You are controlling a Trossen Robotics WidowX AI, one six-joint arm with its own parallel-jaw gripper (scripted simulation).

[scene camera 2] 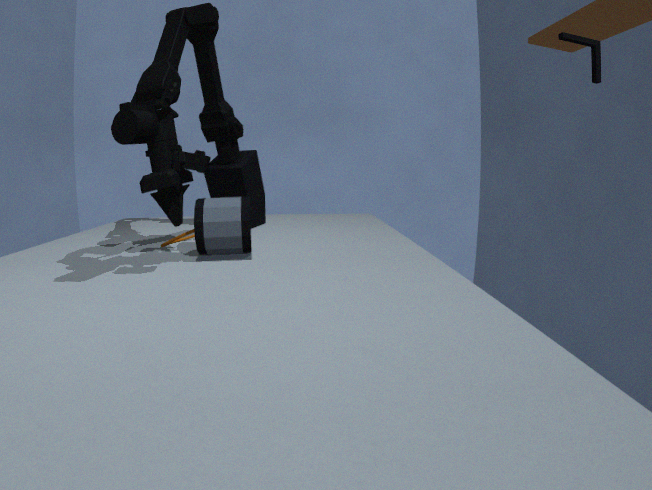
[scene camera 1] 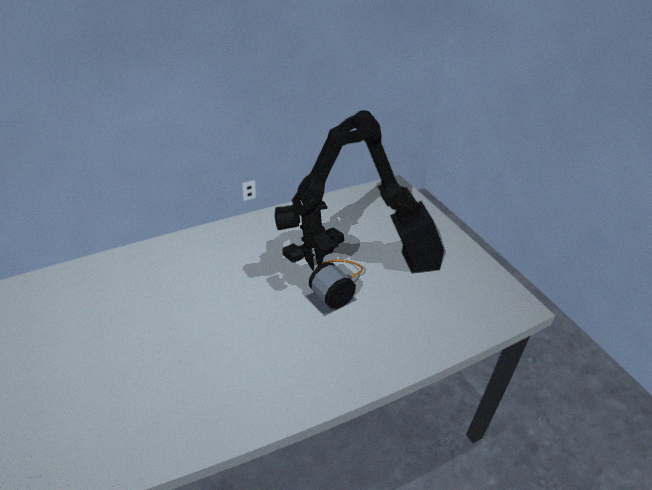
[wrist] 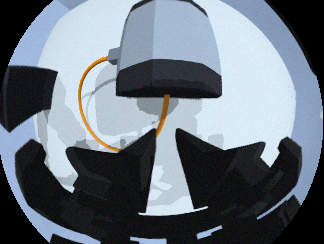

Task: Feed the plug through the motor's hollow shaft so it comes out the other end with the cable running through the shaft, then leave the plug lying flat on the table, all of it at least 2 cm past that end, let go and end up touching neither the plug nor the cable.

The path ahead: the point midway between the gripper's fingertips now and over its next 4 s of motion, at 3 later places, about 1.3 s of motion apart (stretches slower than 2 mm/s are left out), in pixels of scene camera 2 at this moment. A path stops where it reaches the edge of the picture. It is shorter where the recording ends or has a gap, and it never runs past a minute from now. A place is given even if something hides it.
My gripper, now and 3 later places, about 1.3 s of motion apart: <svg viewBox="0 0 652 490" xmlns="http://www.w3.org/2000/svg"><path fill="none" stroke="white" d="M178 225L187 232L184 237L182 238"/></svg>
